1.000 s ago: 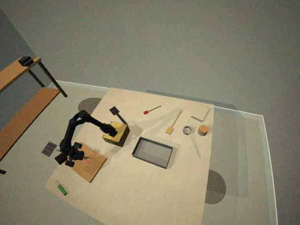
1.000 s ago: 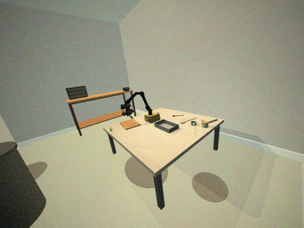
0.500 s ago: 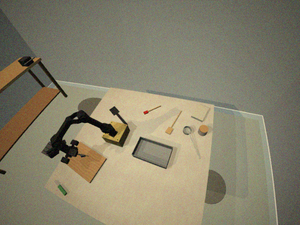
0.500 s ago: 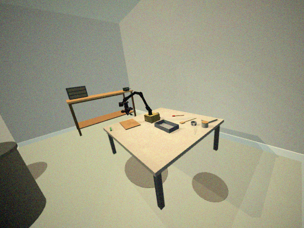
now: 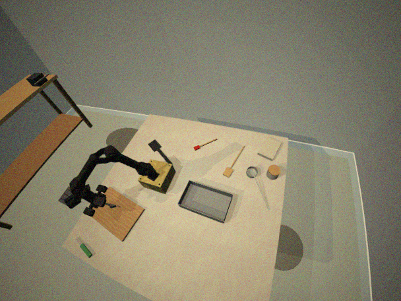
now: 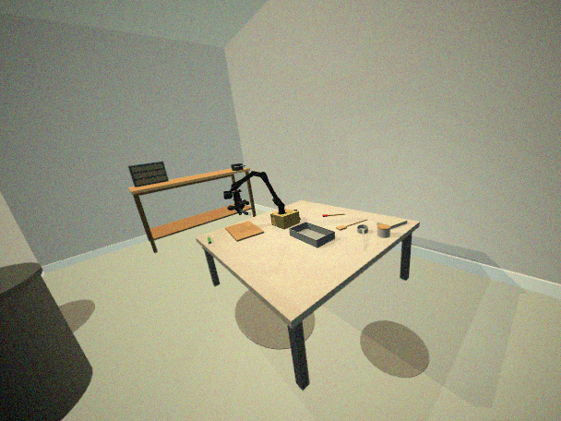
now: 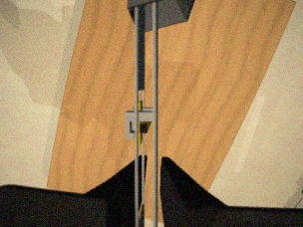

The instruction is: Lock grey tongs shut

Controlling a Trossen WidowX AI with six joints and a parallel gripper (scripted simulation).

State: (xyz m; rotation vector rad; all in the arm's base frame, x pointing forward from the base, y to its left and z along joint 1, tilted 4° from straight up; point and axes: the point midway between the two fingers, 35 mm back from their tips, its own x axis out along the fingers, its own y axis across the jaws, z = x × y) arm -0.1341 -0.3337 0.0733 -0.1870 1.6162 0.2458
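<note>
Right now the yellow slider is 3 cm ahead of my gripper tip, 3 cm above it and 2 cm to the left of it. Also, from my gripper tip: black spatula 56 cm to the left, 15 cm below, 3 cm behind; then wooden board 14 cm below; then green-handled tool 29 cm to the right, 14 cm below, 4 cm behind.
</note>
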